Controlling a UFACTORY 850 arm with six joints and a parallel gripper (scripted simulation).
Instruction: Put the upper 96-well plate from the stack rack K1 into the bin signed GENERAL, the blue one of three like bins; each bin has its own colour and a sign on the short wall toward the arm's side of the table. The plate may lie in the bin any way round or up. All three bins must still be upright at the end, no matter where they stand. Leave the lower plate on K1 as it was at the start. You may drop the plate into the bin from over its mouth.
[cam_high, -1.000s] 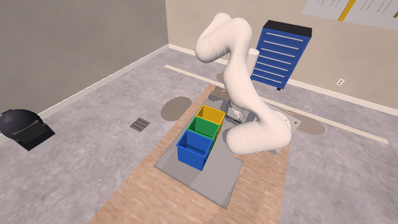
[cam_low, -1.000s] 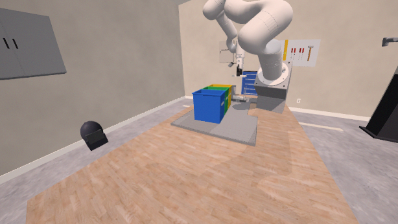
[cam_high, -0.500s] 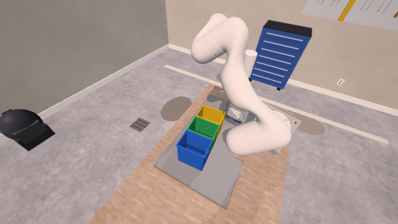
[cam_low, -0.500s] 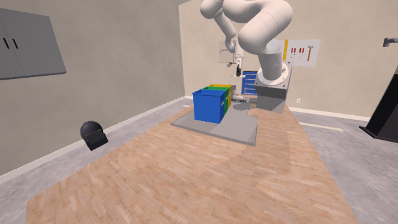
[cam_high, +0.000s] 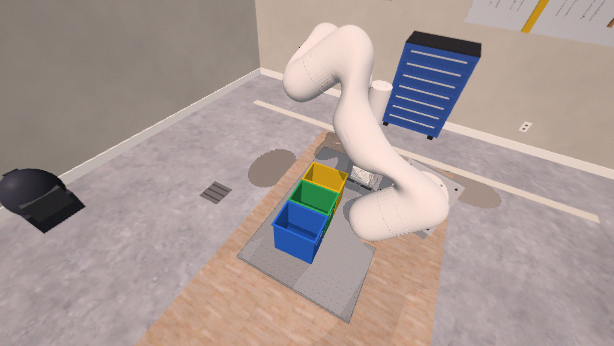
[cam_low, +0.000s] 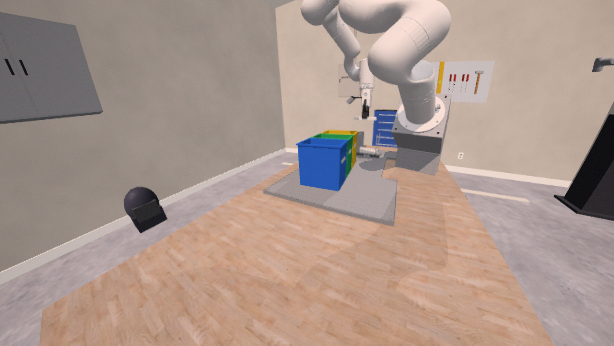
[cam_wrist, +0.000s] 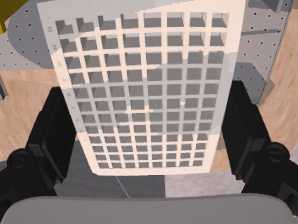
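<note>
My hand is 460 mm to the right of the blue bin, 170 mm above it and 30 mm short of it. Also, from my hand: yellow bin 200 mm to the left, 170 mm below, 80 mm ahead; green bin 330 mm to the left, 170 mm below, 60 mm ahead.
</note>
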